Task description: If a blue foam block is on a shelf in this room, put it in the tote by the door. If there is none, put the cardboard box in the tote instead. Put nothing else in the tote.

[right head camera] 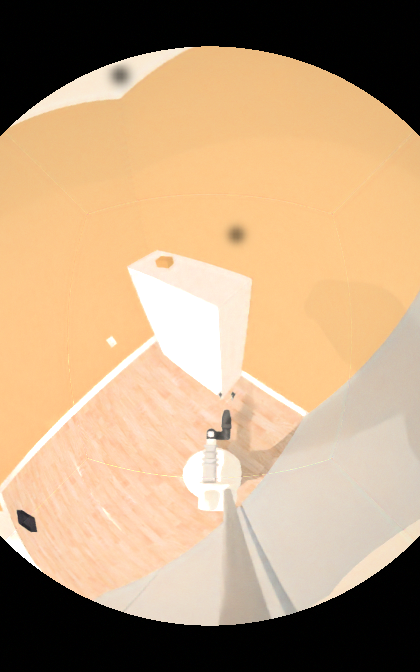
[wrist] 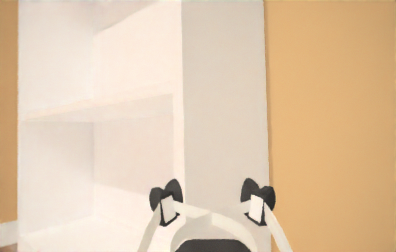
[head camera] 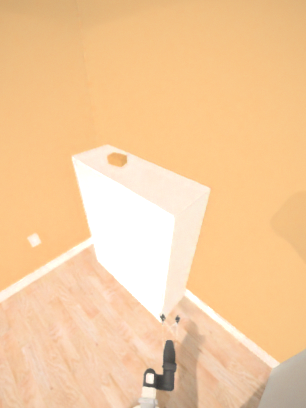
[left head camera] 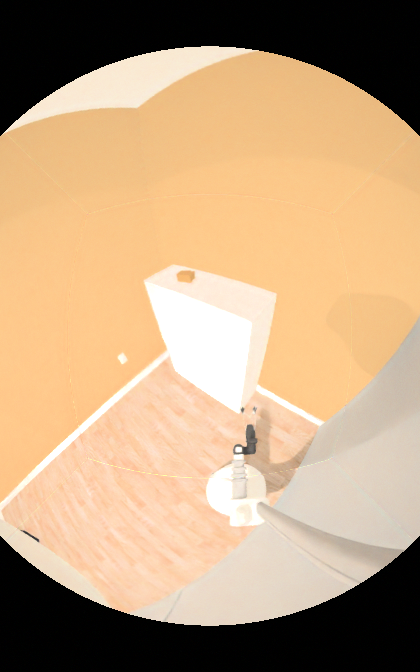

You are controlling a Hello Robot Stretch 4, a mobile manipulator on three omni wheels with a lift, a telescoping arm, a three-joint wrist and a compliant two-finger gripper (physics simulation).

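Frame: origin at the robot's base, x ahead, y left, z up, level; millimetres.
Where they show: gripper, fingertip midpoint: (wrist: 211, 192) (head camera: 170, 313).
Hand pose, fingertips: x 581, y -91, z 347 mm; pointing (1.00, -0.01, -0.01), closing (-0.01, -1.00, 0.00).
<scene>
After its pixels a point has its place.
A small brown box (head camera: 117, 159) @(x 1046, y 260, z 1076 mm) (left head camera: 185, 276) (right head camera: 164, 262) lies on top of the white shelf unit (head camera: 187, 250) @(x 799, y -160, z 665 mm) (left head camera: 260, 340) (right head camera: 235, 335) (wrist: 225, 100) @(x 749, y -122, z 466 mm), near its far left end. The wrist view shows part of the unit's open front with a shelf board (wrist: 100, 106) @(x 808, y 127, z 469 mm); no blue block shows on the visible parts. Part of the inside is hidden or cut off. My gripper (head camera: 170, 318) @(x 581, y -91, z 347 mm) (left head camera: 249, 409) (right head camera: 227, 395) (wrist: 211, 192) @(x 581, y -91, z 347 mm) is open and empty, in front of the unit's near right corner. A small black object (left head camera: 30, 536) (right head camera: 26, 520), perhaps the tote, is at the far lower left.
Orange walls (head camera: 240, 100) @(x 892, y -258, z 1413 mm) meet in the corner behind the unit. A pale grey surface (left head camera: 380, 450) (right head camera: 370, 440) fills the right and bottom of both side head views, close to my base. My mast's shadow falls on the floor and wall to the right.
</scene>
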